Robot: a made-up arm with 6 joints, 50 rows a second.
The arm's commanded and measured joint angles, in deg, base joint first. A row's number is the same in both.
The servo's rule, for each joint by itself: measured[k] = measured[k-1] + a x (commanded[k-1-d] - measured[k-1]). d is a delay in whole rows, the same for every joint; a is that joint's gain. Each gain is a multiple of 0.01, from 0.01 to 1. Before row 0 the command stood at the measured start. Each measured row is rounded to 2 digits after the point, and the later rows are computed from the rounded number. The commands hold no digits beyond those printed.
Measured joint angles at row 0:
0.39 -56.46 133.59 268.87 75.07 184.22
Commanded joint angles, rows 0 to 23:
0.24 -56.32 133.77 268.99 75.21 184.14
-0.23 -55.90 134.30 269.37 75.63 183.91
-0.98 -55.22 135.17 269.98 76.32 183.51
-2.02 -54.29 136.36 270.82 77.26 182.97
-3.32 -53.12 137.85 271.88 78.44 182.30
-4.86 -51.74 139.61 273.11 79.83 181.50
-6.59 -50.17 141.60 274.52 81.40 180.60
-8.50 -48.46 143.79 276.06 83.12 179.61
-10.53 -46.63 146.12 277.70 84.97 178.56
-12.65 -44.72 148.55 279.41 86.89 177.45
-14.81 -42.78 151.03 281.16 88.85 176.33
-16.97 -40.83 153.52 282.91 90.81 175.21
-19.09 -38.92 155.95 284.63 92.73 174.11
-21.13 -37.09 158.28 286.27 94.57 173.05
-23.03 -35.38 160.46 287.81 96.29 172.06
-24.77 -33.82 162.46 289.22 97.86 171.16
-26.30 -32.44 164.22 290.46 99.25 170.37
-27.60 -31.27 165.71 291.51 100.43 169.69
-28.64 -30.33 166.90 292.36 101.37 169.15
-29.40 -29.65 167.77 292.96 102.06 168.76
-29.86 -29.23 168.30 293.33 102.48 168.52
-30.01 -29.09 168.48 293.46 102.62 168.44
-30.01 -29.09 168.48 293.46 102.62 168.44
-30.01 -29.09 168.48 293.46 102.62 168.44
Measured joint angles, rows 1 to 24:
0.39 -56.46 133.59 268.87 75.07 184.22
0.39 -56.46 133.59 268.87 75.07 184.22
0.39 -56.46 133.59 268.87 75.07 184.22
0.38 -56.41 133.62 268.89 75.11 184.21
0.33 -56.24 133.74 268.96 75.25 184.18
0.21 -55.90 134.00 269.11 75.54 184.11
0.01 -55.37 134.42 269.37 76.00 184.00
-0.29 -54.63 135.04 269.75 76.66 183.83
-0.70 -53.68 135.86 270.25 77.52 183.60
-1.23 -52.52 136.89 270.89 78.57 183.30
-1.88 -51.18 138.13 271.67 79.80 182.93
-2.66 -49.68 139.57 272.57 81.20 182.49
-3.56 -48.04 141.19 273.60 82.74 181.99
-4.57 -46.30 142.96 274.73 84.39 181.42
-5.69 -44.49 144.86 275.96 86.12 180.80
-6.90 -42.65 146.86 277.26 87.90 180.13
-8.18 -40.82 148.92 278.61 89.70 179.42
-9.52 -39.02 151.00 279.99 91.48 178.68
-10.89 -37.30 153.06 281.37 93.20 177.93
-12.28 -35.70 155.07 282.73 94.83 177.17
-13.66 -34.24 156.99 284.05 96.34 176.42
-15.01 -32.95 158.77 285.30 97.70 175.69
-16.31 -31.86 160.39 286.45 98.88 175.00
-17.53 -30.99 161.81 287.48 99.85 174.35
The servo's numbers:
d 3
a 0.09 0.33 0.18 0.15 0.27 0.10

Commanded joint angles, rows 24 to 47:
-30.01 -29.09 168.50 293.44 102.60 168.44
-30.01 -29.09 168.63 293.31 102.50 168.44
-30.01 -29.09 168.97 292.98 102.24 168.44
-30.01 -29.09 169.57 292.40 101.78 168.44
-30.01 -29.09 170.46 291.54 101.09 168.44
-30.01 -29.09 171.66 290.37 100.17 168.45
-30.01 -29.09 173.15 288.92 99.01 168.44
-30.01 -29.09 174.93 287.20 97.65 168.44
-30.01 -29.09 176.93 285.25 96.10 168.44
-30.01 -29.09 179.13 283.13 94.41 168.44
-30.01 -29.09 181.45 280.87 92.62 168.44
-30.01 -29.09 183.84 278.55 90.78 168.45
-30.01 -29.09 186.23 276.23 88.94 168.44
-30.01 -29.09 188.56 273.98 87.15 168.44
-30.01 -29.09 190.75 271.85 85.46 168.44
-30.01 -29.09 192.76 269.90 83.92 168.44
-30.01 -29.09 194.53 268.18 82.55 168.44
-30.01 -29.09 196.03 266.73 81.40 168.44
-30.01 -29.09 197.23 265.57 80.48 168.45
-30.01 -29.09 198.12 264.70 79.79 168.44
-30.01 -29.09 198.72 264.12 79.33 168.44
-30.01 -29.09 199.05 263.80 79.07 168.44
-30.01 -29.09 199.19 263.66 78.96 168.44
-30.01 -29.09 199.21 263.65 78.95 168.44
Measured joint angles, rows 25 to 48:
-18.65 -30.36 163.01 288.38 100.60 173.76
-19.67 -29.94 163.99 289.14 101.15 173.23
-20.60 -29.66 164.80 289.79 101.55 172.75
-21.45 -29.47 165.47 290.34 101.83 172.32
-22.22 -29.34 166.04 290.79 102.01 171.93
-22.92 -29.26 166.57 291.12 102.07 171.58
-23.56 -29.20 167.11 291.31 101.99 171.27
-24.14 -29.16 167.71 291.34 101.75 170.99
-24.67 -29.14 168.42 291.19 101.32 170.74
-25.15 -29.12 169.27 290.85 100.70 170.51
-25.59 -29.11 170.29 290.30 99.88 170.30
-25.99 -29.10 171.49 289.54 98.86 170.11
-26.35 -29.10 172.87 288.58 97.66 169.94
-26.68 -29.10 174.41 287.42 96.30 169.79
-26.98 -29.10 176.11 286.09 94.81 169.66
-27.25 -29.10 177.93 284.61 93.23 169.54
-27.50 -29.10 179.84 283.02 91.59 169.43
-27.73 -29.10 181.80 281.34 89.93 169.33
-27.94 -29.10 183.77 279.62 88.31 169.24
-28.13 -29.10 185.71 277.90 86.75 169.16
-28.30 -29.10 187.57 276.22 85.31 169.09
-28.45 -29.10 189.31 274.62 84.01 169.03
-28.59 -29.10 190.90 273.13 82.87 168.97
-28.72 -29.10 192.31 271.78 81.91 168.92

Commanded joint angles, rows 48 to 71:
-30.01 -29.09 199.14 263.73 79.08 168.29
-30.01 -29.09 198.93 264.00 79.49 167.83
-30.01 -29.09 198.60 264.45 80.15 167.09
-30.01 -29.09 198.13 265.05 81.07 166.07
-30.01 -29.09 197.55 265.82 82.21 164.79
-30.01 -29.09 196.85 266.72 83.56 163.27
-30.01 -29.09 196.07 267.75 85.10 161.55
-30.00 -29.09 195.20 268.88 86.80 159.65
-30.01 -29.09 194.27 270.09 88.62 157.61
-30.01 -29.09 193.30 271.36 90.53 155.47
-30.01 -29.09 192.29 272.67 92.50 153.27
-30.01 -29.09 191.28 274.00 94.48 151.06
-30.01 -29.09 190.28 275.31 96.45 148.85
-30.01 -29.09 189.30 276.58 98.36 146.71
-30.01 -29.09 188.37 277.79 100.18 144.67
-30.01 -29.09 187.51 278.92 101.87 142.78
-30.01 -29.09 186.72 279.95 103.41 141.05
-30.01 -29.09 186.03 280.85 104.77 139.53
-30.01 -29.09 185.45 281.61 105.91 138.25
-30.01 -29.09 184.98 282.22 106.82 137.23
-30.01 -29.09 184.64 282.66 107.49 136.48
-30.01 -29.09 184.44 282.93 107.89 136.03
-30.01 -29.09 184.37 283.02 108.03 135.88
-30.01 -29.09 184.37 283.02 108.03 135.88
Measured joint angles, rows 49 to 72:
-28.84 -29.10 193.52 270.58 81.14 168.87
-28.95 -29.10 194.54 269.54 80.55 168.83
-29.05 -29.10 195.38 268.66 80.12 168.79
-29.14 -29.10 196.06 267.92 79.84 168.74
-29.22 -29.10 196.58 267.33 79.75 168.65
-29.29 -29.10 196.94 266.90 79.86 168.49
-29.35 -29.10 197.15 266.62 80.19 168.25
-29.41 -29.10 197.22 266.50 80.74 167.90
-29.46 -29.10 197.15 266.53 81.50 167.44
-29.51 -29.10 196.96 266.71 82.47 166.85
-29.55 -29.10 196.64 267.04 83.64 166.13
-29.59 -29.10 196.21 267.50 84.98 165.28
-29.63 -29.10 195.69 268.08 86.48 164.30
-29.66 -29.10 195.08 268.77 88.11 163.20
-29.69 -29.10 194.40 269.55 89.83 161.99
-29.72 -29.10 193.66 270.41 91.62 160.68
-29.75 -29.10 192.88 271.34 93.44 159.28
-29.77 -29.10 192.07 272.31 95.26 157.82
-29.79 -29.10 191.25 273.30 97.04 156.32
-29.81 -29.10 190.43 274.30 98.76 154.79
-29.83 -29.10 189.64 275.28 100.38 153.26
-29.85 -29.10 188.89 276.23 101.87 151.76
-29.86 -29.10 188.19 277.13 103.21 150.31
-29.87 -29.10 187.55 277.96 104.37 148.93

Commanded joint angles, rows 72 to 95:
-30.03 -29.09 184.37 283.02 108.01 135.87
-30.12 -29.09 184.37 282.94 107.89 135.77
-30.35 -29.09 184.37 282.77 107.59 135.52
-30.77 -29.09 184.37 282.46 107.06 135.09
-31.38 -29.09 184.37 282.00 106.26 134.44
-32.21 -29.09 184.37 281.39 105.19 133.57
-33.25 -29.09 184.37 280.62 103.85 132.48
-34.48 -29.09 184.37 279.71 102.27 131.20
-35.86 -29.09 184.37 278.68 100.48 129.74
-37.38 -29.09 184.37 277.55 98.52 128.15
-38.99 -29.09 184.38 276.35 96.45 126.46
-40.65 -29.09 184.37 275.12 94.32 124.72
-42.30 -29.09 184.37 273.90 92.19 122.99
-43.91 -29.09 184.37 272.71 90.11 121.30
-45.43 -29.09 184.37 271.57 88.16 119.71
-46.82 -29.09 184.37 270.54 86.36 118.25
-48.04 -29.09 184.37 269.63 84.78 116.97
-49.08 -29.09 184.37 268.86 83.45 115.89
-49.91 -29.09 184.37 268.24 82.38 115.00
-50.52 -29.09 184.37 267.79 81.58 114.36
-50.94 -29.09 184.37 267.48 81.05 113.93
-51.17 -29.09 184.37 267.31 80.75 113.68
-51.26 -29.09 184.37 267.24 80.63 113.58
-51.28 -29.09 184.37 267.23 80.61 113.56
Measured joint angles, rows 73 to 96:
-29.88 -29.10 186.99 278.71 105.32 147.64
-29.89 -29.10 186.52 279.36 106.05 146.46
-29.90 -29.10 186.13 279.91 106.58 145.40
-29.91 -29.10 185.81 280.38 106.97 144.45
-29.93 -29.10 185.55 280.76 107.22 143.58
-29.97 -29.10 185.34 281.06 107.32 142.77
-30.04 -29.10 185.17 281.27 107.25 142.00
-30.16 -29.10 185.03 281.38 106.98 141.24
-30.34 -29.10 184.91 281.38 106.50 140.47
-30.60 -29.10 184.81 281.27 105.78 139.67
-30.95 -29.10 184.73 281.04 104.83 138.82
-31.39 -29.10 184.67 280.69 103.66 137.91
-31.93 -29.10 184.62 280.22 102.27 136.93
-32.57 -29.10 184.58 279.64 100.70 135.88
-33.30 -29.10 184.54 278.96 98.98 134.76
-34.11 -29.10 184.51 278.20 97.15 133.58
-34.99 -29.10 184.48 277.38 95.25 132.35
-35.93 -29.10 184.46 276.51 93.34 131.09
-36.91 -29.10 184.44 275.61 91.46 129.81
-37.91 -29.10 184.43 274.71 89.66 128.53
-38.92 -29.10 184.42 273.83 87.98 127.27
-39.91 -29.10 184.41 272.99 86.47 126.04
-40.86 -29.10 184.40 272.21 85.15 124.87
-41.77 -29.10 184.39 271.50 84.04 123.78

